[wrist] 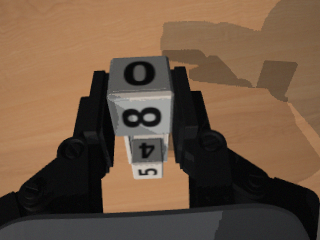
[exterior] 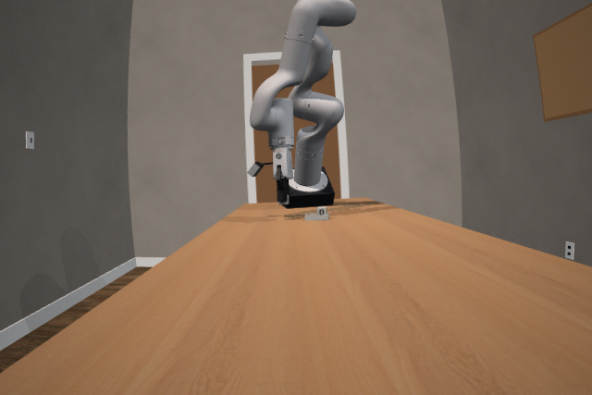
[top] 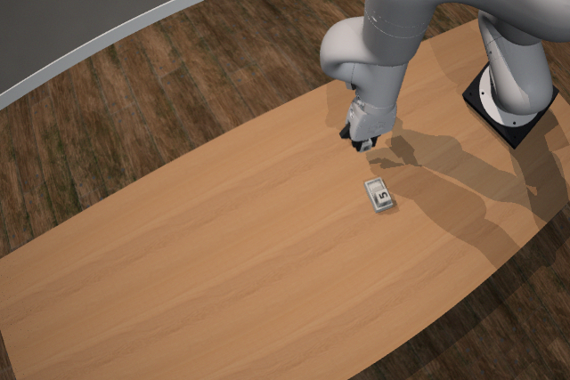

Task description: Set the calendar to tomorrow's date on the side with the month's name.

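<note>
Right now the calendar tray is 4 cm ahead of my hand, 10 cm to the left of it and 7 cm below it. The rest, counted from my hand: white digit cube (2 cm below).
</note>
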